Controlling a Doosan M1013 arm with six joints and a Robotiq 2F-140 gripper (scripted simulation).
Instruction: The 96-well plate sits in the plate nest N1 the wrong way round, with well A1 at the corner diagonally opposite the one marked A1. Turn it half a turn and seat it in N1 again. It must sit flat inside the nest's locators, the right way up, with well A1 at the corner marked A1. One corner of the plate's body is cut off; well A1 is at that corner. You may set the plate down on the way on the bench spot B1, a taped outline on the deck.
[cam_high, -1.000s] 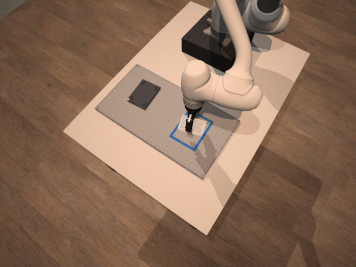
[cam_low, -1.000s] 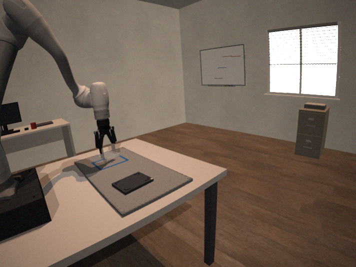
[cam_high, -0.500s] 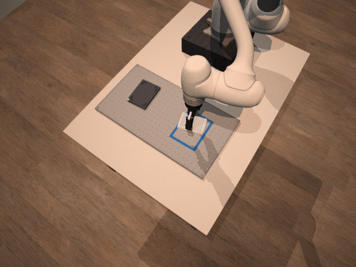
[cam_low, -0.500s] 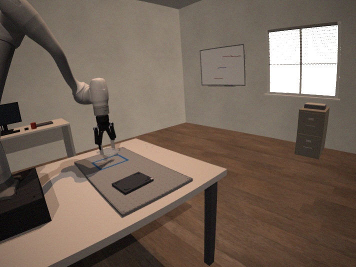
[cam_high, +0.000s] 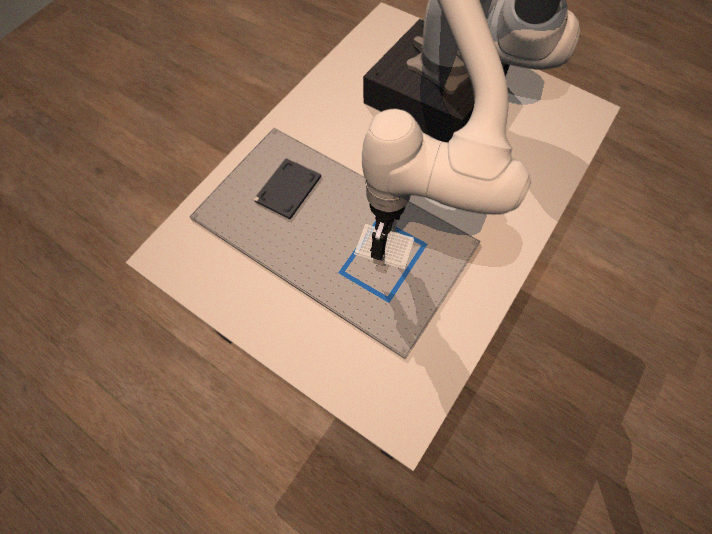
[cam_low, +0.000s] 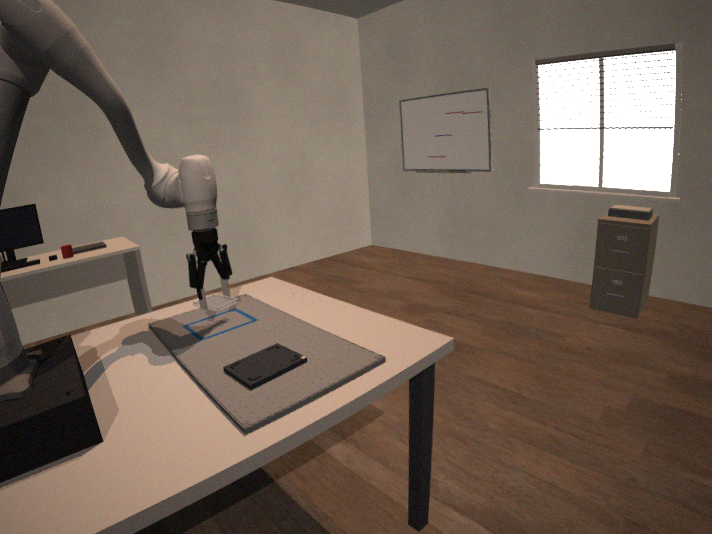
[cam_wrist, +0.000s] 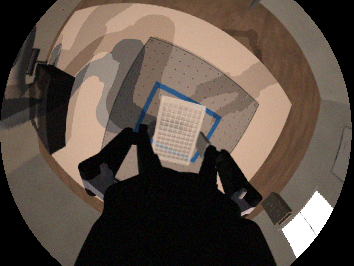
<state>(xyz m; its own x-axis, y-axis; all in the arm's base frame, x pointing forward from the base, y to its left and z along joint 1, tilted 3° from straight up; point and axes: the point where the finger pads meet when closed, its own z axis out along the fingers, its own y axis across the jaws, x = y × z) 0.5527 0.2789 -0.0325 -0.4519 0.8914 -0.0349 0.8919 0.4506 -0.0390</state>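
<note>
My hand is 40 mm short of the dark plate nest N1, 340 mm to the left of it and 80 mm above it. Also, from my hand: white 96-well plate: 20 mm below.
</note>
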